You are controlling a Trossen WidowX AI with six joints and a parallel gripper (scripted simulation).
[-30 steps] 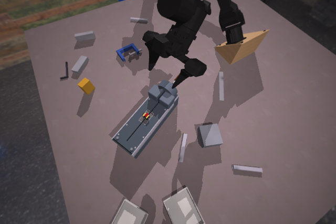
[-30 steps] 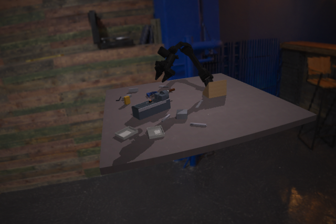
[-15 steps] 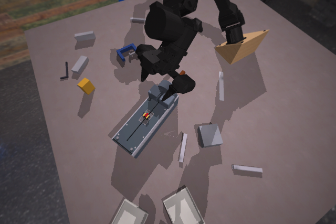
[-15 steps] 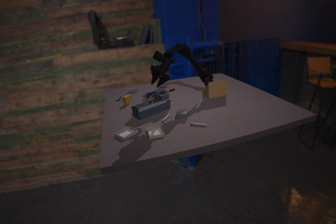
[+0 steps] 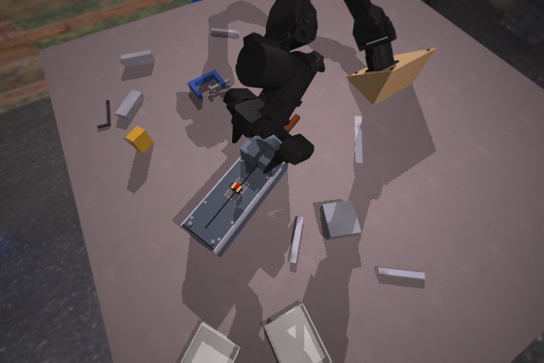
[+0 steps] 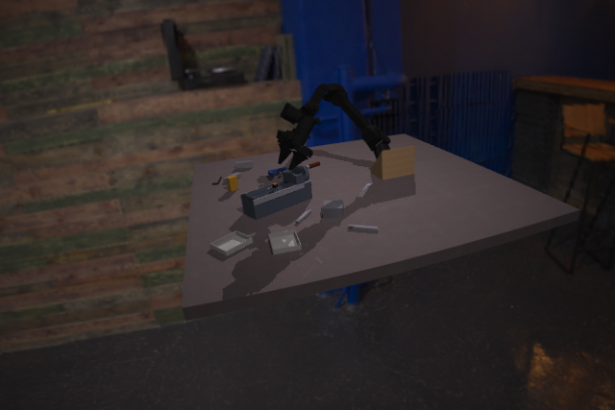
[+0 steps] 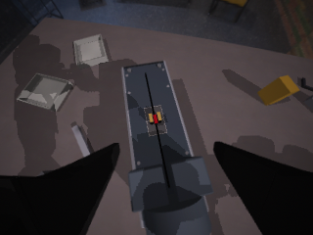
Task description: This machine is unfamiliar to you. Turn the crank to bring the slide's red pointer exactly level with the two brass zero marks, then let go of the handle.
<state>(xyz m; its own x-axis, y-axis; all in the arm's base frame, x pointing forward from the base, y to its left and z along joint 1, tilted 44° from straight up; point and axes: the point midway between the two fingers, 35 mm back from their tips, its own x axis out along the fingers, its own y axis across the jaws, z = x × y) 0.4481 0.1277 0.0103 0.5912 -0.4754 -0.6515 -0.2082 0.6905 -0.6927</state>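
Right now my gripper tip is 13 cm past the brown crank handle, 4 cm to the left of it and 2 cm above it. The rest, counted from my gripper tip: grey block (18 cm to the left, 12 cm below, 12 cm behind); then yellow block (24 cm to the right, 19 cm ahead, 11 cm below); then red pointer (6 cm below, 4 cm ahead, 2 cm to the left).
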